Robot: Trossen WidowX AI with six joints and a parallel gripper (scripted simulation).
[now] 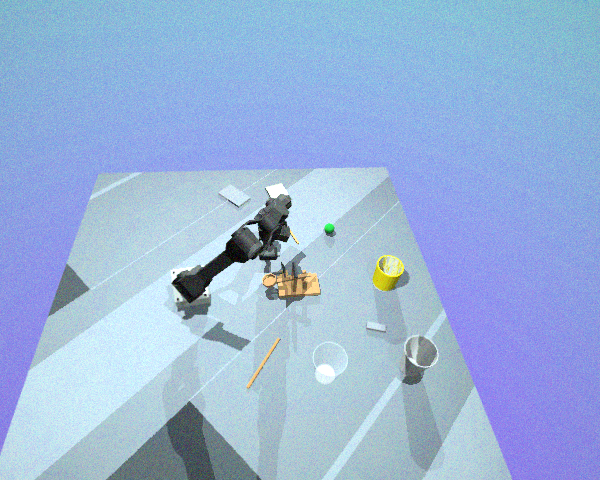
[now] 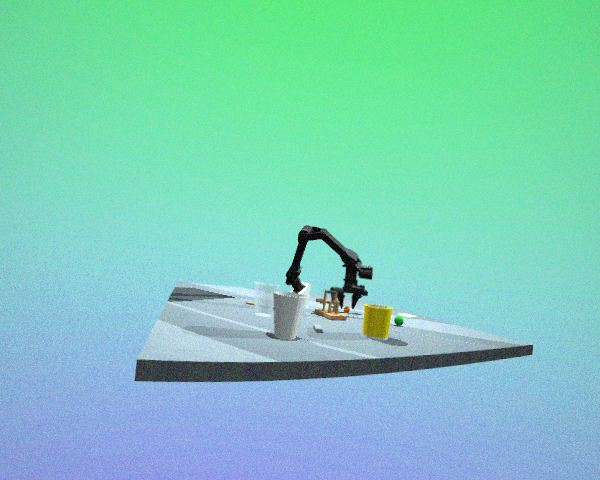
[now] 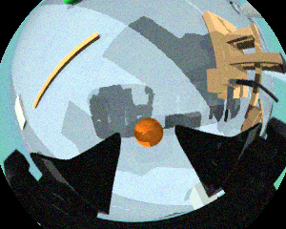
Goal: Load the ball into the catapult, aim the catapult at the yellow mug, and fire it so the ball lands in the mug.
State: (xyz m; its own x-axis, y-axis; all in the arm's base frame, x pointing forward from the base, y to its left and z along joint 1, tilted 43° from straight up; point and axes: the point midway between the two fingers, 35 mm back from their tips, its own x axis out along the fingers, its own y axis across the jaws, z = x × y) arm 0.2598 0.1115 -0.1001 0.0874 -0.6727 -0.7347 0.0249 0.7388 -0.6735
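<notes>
Right now my gripper tip is right at the orange ball. Round my gripper tip: green ball: 250 mm ahead, 100 mm to the left; yellow mug: 410 mm ahead, 160 mm to the right, 10 mm above; wooden catapult: 130 mm to the right, 60 mm ahead, 30 mm above.
</notes>
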